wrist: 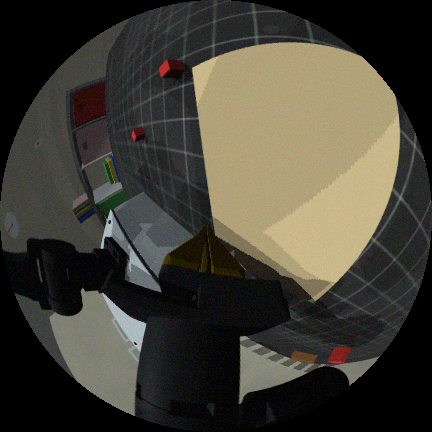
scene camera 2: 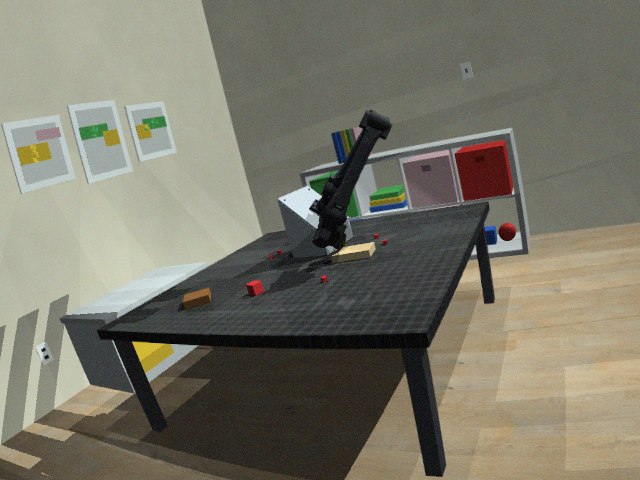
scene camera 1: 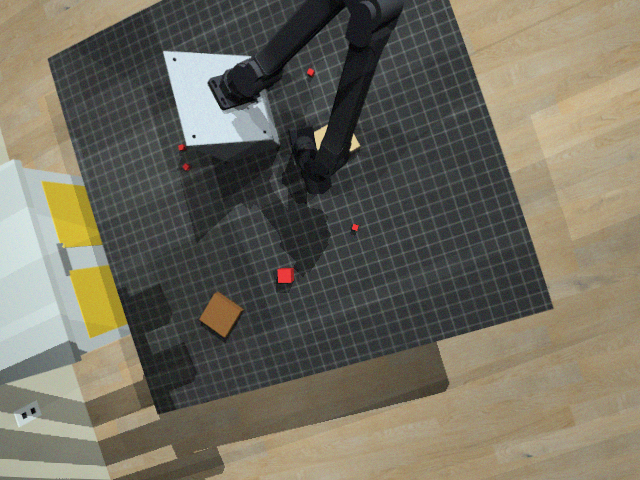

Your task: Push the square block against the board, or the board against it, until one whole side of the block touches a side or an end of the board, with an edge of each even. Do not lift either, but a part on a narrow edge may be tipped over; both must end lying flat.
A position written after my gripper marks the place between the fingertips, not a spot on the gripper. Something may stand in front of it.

My gripper (wrist: 205, 229) is shut and touches a pale tan board (wrist: 300, 156). The table carries a brown square block (scene camera 1: 221, 314).
